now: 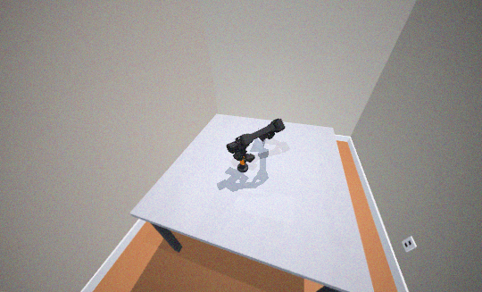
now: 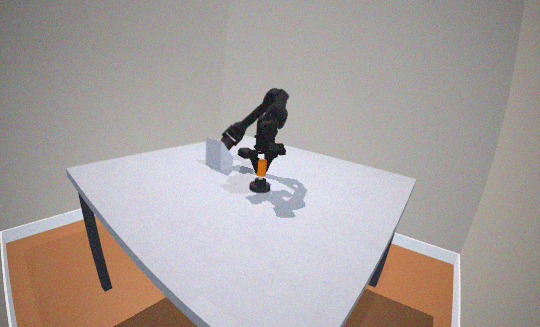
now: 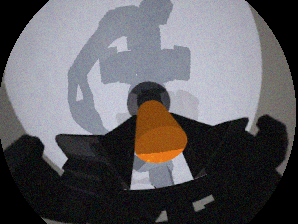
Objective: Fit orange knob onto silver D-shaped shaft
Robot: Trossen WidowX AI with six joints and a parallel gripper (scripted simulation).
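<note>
Right now the orange knob is 30 mm above my gripper tip. From my gripper tip the other things lie so: round pedestal 40 mm below.
</note>
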